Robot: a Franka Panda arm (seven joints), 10 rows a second.
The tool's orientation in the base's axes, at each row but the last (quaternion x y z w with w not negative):
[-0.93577 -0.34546 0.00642 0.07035]
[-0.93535 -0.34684 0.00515 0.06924]
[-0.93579 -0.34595 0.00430 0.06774]
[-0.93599 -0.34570 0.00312 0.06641]
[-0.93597 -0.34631 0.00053 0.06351]
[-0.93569 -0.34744 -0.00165 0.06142]
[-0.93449 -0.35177 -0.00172 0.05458]
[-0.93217 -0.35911 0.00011 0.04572]
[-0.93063 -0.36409 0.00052 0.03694]
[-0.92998 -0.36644 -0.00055 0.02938]
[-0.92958 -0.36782 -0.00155 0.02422]
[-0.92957 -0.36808 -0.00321 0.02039]
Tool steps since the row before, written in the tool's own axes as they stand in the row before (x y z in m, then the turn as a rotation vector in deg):
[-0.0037 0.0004 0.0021 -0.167 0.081 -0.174]
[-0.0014 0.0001 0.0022 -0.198 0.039 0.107]
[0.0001 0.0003 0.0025 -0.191 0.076 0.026]
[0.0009 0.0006 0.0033 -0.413 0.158 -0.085]
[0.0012 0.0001 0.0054 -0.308 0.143 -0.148]
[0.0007 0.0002 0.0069 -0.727 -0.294 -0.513]
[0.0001 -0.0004 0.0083 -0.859 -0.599 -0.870]
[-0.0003 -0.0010 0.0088 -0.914 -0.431 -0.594]
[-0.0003 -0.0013 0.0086 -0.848 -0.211 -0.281]
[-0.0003 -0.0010 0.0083 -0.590 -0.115 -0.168]
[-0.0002 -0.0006 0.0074 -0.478 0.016 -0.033]
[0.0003 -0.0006 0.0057 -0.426 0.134 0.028]
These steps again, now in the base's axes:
[-0.0027 -0.0024 -0.0023 -0.064 -0.191 0.155]
[-0.0011 -0.0007 -0.0022 -0.131 -0.144 -0.119]
[0.0001 0.0001 -0.0025 -0.098 -0.178 -0.043]
[0.0009 0.0005 -0.0033 -0.208 -0.397 0.048]
[0.0007 0.0013 -0.0053 -0.135 -0.325 0.117]
[0.0004 0.0011 -0.0068 -0.722 -0.311 0.509]
[-0.0005 0.0012 -0.0082 -1.010 -0.207 0.889]
[-0.0012 0.0013 -0.0087 -0.947 -0.344 0.598]
[-0.0013 0.0013 -0.0085 -0.758 -0.439 0.273]
[-0.0011 0.0010 -0.0082 -0.506 -0.327 0.161]
[-0.0007 0.0006 -0.0074 -0.337 -0.340 0.022]
[-0.0002 0.0009 -0.0057 -0.219 -0.388 -0.042]

